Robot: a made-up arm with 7 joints.
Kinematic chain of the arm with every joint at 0, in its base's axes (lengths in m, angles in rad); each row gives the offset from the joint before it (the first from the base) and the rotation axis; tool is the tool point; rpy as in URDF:
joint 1: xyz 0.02 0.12 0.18 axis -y
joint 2: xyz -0.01 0.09 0 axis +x
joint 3: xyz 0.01 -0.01 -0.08 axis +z
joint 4: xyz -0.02 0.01 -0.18 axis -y
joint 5: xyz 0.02 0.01 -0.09 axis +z
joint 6: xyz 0 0 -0.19 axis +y
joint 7: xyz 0.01 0 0.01 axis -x
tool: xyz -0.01 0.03 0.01 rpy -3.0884 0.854 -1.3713
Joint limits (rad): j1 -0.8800..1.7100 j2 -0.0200..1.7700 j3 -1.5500..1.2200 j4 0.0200..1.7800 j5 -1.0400..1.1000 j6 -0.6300..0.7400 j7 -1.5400..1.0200
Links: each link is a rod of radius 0.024 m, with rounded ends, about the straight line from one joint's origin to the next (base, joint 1, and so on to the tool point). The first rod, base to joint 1, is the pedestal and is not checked.
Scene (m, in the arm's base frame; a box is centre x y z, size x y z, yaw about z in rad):
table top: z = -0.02
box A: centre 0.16 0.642 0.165 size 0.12 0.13 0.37 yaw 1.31
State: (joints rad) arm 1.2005 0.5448 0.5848 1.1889 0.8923 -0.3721 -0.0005
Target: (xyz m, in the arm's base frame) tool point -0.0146 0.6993 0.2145
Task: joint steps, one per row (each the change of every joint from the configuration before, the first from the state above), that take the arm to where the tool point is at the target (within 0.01 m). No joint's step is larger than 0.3 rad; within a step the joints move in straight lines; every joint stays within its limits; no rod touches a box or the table.
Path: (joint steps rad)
1: 0.1019 0.0015 -0.0961 0.1026 0.0415 -0.0516 -0.2693
2: 0.1019 0.0014 -0.0961 0.1025 0.0416 -0.0516 -0.2693
3: 0.1019 0.0015 -0.0961 0.1026 0.0415 -0.0515 -0.2693
4: 0.1019 0.0014 -0.0961 0.1025 0.0416 -0.0516 -0.2694
5: 0.1019 0.0015 -0.0960 0.1026 0.0415 -0.0516 -0.2693
6: -0.1066 0.1897 0.1637 -0.0963 -0.0944 0.0459 0.2671
7: -0.1066 0.1897 0.1638 -0.0963 -0.0944 0.0459 0.2671
8: -0.1066 0.1898 0.1638 -0.0963 -0.0944 0.0459 0.2671
9: -0.1067 0.1897 0.1638 -0.0963 -0.0944 0.0459 0.2671
10: -0.1066 0.1897 0.1637 -0.0963 -0.0944 0.0459 0.2671
11: 0.1046 -0.0618 0.0992 -0.2730 0.0945 0.0119 0.0988
12: 0.1045 -0.0618 0.0992 -0.2730 0.0945 0.0119 0.0988

